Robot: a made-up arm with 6 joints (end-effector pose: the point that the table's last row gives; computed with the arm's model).
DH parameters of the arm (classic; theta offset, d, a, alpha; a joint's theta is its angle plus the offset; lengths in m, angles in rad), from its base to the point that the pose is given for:
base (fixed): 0 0.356 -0.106 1.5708
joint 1: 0 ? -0.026 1.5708
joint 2: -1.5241 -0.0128 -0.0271 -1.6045
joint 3: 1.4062 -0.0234 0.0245 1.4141
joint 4: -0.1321 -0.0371 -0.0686 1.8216
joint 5: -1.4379 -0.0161 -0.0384 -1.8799
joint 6: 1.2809 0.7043 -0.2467 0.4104
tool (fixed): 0.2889 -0.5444 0 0
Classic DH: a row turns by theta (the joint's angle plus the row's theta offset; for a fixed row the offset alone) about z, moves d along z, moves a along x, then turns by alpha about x.
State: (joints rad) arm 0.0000 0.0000 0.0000 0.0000 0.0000 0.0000
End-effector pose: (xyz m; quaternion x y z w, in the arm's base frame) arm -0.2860 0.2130 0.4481 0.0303 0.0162 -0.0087 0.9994
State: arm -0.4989 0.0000 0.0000 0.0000 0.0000 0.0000
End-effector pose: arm -0.2200 0.2130 0.5230 0.0272 0.2624 -0.0159 0.9645
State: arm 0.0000 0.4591 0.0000 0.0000 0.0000 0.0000
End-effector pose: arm -0.1362 0.2500 0.4481 0.0332 0.0088 -0.2359 0.9712
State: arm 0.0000 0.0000 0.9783 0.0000 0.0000 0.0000
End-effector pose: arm -0.3036 0.0012 0.6772 0.4955 -0.0031 0.0163 0.8685
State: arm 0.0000 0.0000 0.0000 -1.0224 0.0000 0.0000
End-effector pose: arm -0.2862 0.1789 0.2373 -0.0718 -0.4567 0.0816 0.8830
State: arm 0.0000 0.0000 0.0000 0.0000 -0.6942 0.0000
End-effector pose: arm -0.3046 0.0396 0.6594 0.3631 0.0430 0.0453 0.9297
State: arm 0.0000 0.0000 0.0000 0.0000 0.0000 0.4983
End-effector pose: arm -0.3945 0.1057 0.5027 0.0618 0.1028 0.2199 0.9681
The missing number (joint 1, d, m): 0.089
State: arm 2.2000 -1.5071 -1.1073 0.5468 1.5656 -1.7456
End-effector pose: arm -0.1500 0.0871 0.7093 0.1691 0.4985 0.0888 0.8456
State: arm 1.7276 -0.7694 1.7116 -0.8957 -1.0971 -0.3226
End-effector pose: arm -0.1289 -0.4759 0.2352 0.5858 -0.1483 0.7772 0.1756
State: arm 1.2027 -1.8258 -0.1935 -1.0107 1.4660 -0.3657
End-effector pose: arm 0.0268 0.2888 0.1861 -0.0301 0.9819 -0.1847 0.0302
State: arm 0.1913 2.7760 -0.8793 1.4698 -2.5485 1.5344
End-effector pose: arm 0.2534 0.0467 0.5735 -0.3348 -0.7199 -0.6003 0.0965
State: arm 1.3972 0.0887 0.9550 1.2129 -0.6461 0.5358
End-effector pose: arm -0.2849 -0.4203 0.4228 0.5095 0.0587 0.6846 0.5180
